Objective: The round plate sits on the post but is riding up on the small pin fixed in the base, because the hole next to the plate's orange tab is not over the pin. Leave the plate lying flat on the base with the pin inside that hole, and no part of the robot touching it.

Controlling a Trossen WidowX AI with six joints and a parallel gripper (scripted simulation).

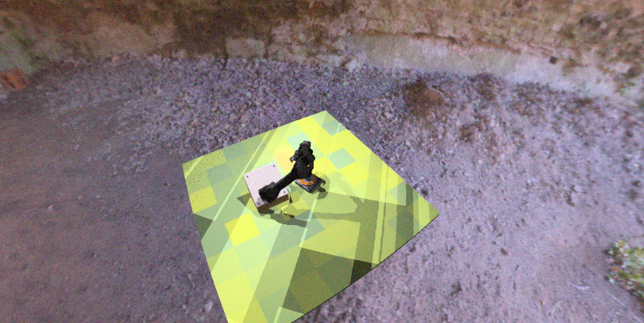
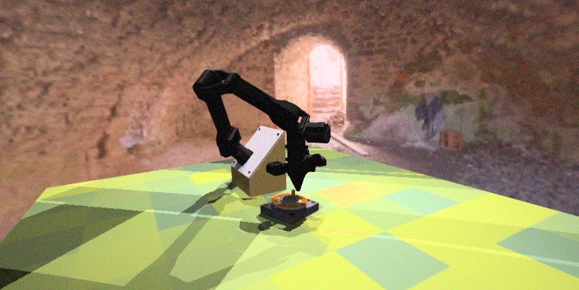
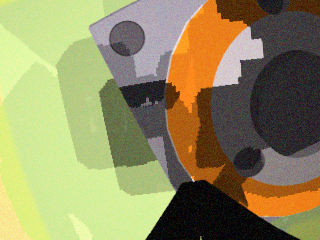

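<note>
Right now my gripper tip is 30 mm to the left of the round plate, 10 mm short of it and 10 mm above it. From my gripper tip the other things lie so: grey square base (40 mm to the right, 30 mm ahead, 20 mm below).
</note>
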